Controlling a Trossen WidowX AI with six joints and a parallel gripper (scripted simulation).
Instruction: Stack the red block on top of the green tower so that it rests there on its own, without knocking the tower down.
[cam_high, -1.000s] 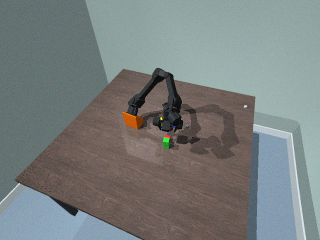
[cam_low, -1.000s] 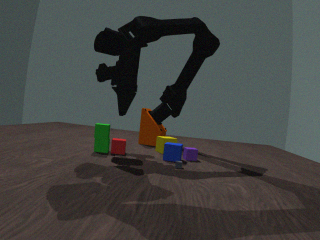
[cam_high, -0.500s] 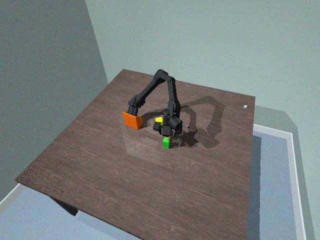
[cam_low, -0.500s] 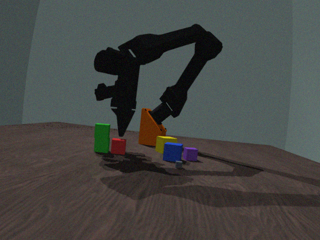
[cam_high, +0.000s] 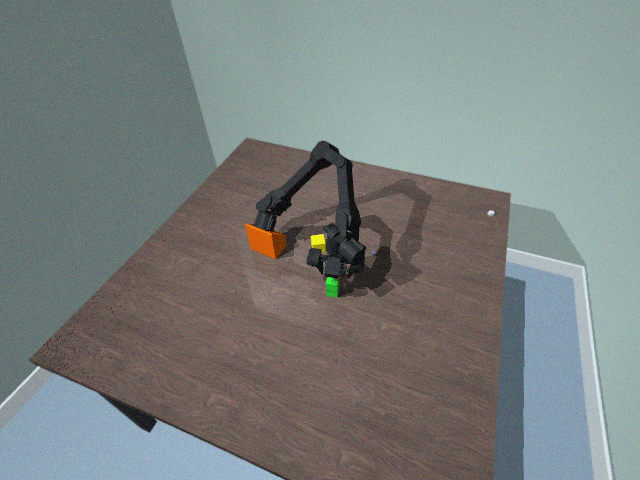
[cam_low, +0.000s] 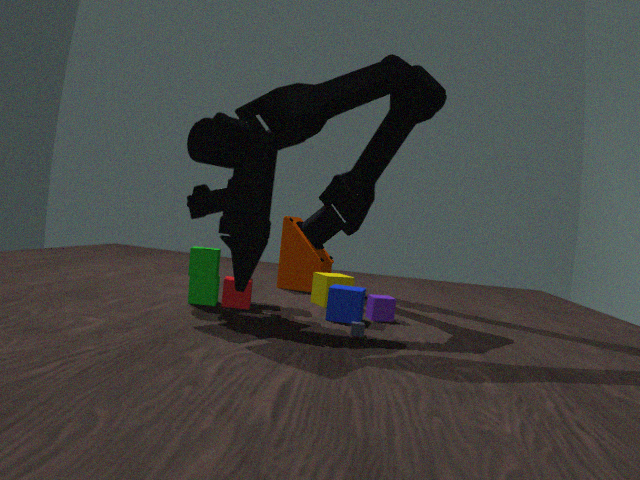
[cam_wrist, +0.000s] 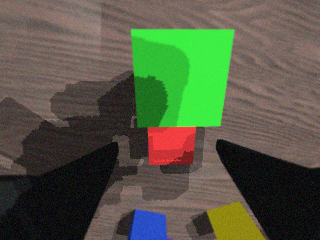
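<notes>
My gripper tip is 10 mm to the left of the red block and 10 mm above it. Also, from my gripper tip: yellow block: 130 mm behind, 100 mm to the left; blue block: 20 mm behind, 140 mm to the left, 10 mm below; tiny grey cube: 70 mm ahead, 170 mm to the left, 20 mm below.
</notes>
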